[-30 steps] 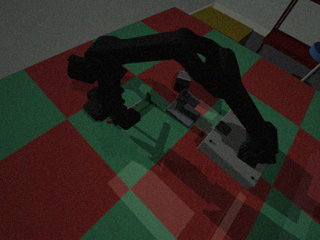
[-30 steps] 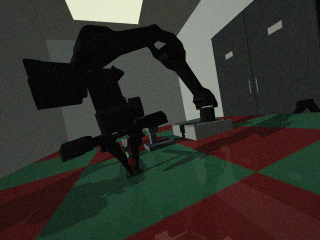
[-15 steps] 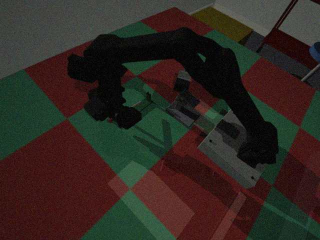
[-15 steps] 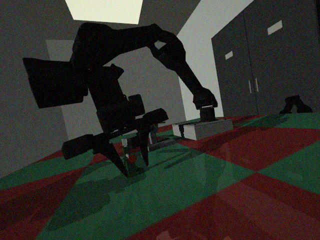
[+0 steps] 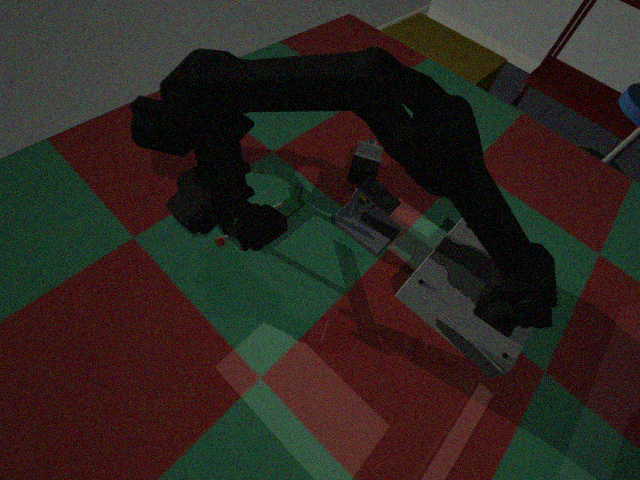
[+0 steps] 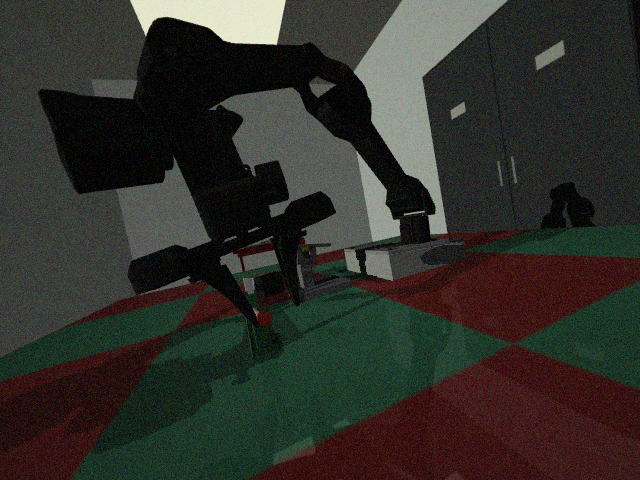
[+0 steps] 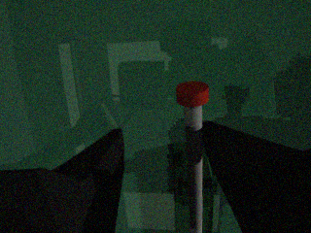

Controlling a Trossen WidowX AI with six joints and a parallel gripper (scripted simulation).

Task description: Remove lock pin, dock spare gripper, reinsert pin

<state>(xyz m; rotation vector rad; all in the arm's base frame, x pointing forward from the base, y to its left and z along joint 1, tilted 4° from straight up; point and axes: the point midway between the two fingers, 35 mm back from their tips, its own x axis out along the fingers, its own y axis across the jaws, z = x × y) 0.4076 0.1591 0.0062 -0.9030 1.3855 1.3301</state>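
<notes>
Right now the narrow green rack is 1 cm ahead of my gripper tip, 10 cm to the right of it and 2 cm below it. Also, from my gripper tip: socket: 13 cm behind, 20 cm to the right; then spare gripper: 6 cm behind, 34 cm to the right, 2 cm below.
</notes>
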